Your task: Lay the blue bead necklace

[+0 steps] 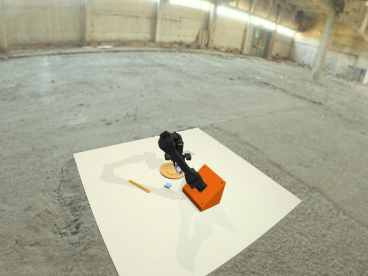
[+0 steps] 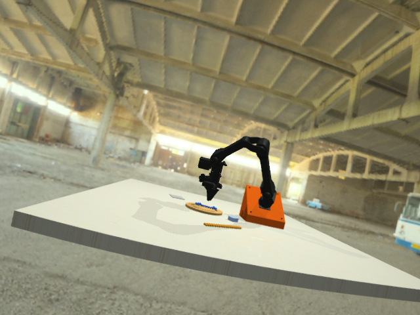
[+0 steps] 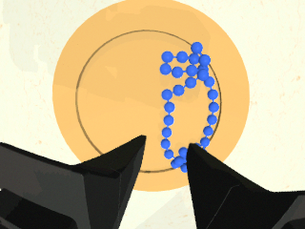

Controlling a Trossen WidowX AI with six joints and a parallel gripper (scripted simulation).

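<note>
Now: the round tan bead board 2 cm ahead of my gripper tip, 2 cm to the left of it and 4 cm below it. Also, from my gripper tip: flat grey tile 18 cm ahead, 21 cm to the right, 5 cm below; then small light-blue block 12 cm behind, 14 cm to the left, 4 cm below.
</note>
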